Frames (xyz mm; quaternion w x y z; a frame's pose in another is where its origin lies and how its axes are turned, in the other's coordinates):
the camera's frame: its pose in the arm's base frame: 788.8 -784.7 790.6 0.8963 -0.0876 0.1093 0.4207
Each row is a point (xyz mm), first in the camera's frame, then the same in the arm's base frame.
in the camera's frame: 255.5 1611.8 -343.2
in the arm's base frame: -340.6 334.1 287.1
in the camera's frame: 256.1 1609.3 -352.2
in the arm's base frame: -339.4 330.8 278.4
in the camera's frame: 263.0 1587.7 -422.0
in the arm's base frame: -327.0 304.8 210.9
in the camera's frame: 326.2 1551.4 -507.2
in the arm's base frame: -270.0 307.2 114.4
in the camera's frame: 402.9 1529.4 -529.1
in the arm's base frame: -207.9 344.2 74.1
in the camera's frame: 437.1 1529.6 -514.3
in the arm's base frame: -185.0 373.2 79.1
